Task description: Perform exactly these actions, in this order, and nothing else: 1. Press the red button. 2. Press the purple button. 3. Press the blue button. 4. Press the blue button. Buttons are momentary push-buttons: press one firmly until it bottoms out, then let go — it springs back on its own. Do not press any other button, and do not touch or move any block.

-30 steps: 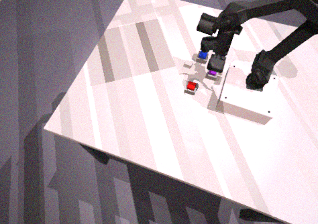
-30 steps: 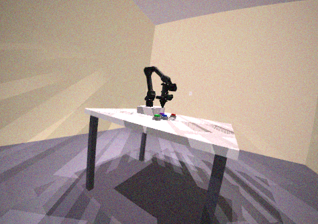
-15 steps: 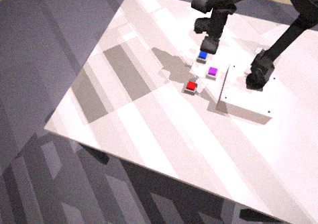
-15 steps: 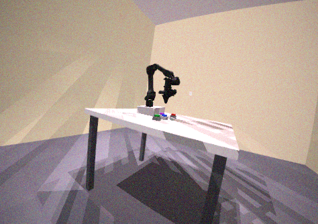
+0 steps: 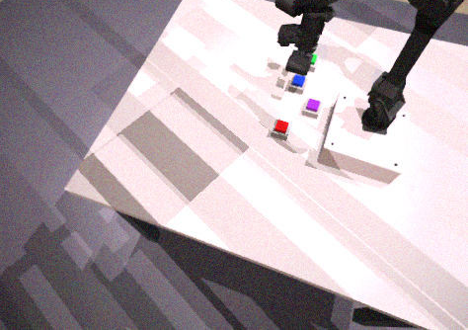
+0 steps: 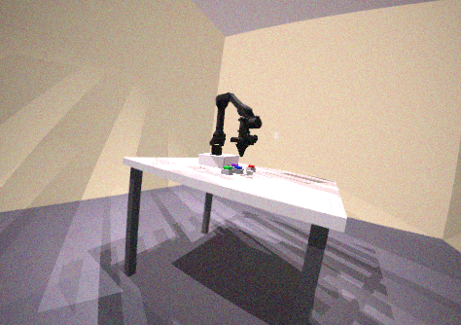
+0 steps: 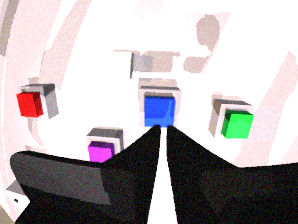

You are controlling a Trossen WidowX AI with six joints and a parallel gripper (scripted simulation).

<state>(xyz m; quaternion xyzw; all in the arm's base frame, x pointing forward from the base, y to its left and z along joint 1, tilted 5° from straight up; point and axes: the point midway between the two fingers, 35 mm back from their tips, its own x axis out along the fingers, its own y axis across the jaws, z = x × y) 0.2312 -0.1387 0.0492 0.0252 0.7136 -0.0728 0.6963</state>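
My gripper tip is now 1 cm past the blue button and 6 cm above it. From my gripper tip the other things lie so: red button: 2 cm ahead, 18 cm to the left, 6 cm below; green button: 3 cm behind, 9 cm to the right, 6 cm below; purple button: 6 cm behind, 8 cm to the left, 6 cm below.
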